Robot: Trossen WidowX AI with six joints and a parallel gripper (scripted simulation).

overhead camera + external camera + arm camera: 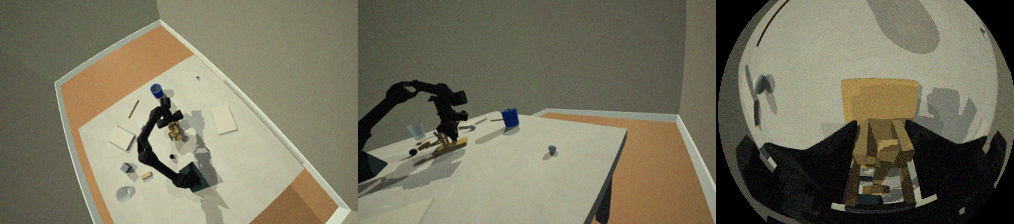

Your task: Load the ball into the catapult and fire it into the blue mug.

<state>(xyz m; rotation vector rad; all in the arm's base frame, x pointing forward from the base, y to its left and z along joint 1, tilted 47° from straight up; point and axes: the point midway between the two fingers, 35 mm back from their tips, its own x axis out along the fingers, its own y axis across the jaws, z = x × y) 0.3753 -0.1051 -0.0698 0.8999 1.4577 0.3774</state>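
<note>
My gripper tip is now 190 mm past the black ball, 160 mm to the right of it and 20 mm above it. The rest, counted from my gripper tip: blue mug (280 mm ahead, 80 mm to the right); wooden stick (320 mm ahead, 160 mm to the left, 30 mm below); wooden catapult (60 mm behind, 40 mm to the left, 20 mm above).
</note>
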